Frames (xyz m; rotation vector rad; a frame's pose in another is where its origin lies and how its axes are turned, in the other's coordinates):
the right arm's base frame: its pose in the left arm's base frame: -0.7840 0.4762 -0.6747 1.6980 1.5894 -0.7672
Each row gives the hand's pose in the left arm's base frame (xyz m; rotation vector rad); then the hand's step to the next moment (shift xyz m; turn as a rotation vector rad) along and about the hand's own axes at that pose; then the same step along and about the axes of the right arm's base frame.
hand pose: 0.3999 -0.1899 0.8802 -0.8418 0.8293 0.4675
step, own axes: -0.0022 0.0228 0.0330 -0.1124 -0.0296 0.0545
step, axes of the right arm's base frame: 0.0204 -0.0020 -0.0345 -0.0889 -0.0140 -0.0916
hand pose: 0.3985 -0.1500 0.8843 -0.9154 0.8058 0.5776
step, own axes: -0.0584 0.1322 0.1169 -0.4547 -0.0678 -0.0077
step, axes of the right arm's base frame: 0.0657 -0.0904 -0.1485 -0.3858 -0.1804 -0.1734
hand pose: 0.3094 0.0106 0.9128 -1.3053 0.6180 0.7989
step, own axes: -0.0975 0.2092 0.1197 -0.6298 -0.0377 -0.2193
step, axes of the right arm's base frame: 0.0722 -0.2349 -0.0849 -0.6018 -0.2873 -0.0384
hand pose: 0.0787 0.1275 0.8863 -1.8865 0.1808 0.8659
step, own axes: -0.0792 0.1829 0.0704 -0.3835 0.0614 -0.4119
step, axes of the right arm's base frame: 0.0372 -0.1862 0.0928 -0.5251 -0.0737 0.1984
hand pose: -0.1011 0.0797 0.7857 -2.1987 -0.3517 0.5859
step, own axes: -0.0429 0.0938 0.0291 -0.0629 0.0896 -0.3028
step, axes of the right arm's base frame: 0.0223 -0.0514 0.0914 -0.2523 0.1245 0.1566
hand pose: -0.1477 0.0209 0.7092 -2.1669 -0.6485 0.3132
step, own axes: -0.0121 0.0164 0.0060 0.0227 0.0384 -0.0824
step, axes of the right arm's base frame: 0.0059 -0.0082 0.0187 -0.0481 0.0705 0.0386
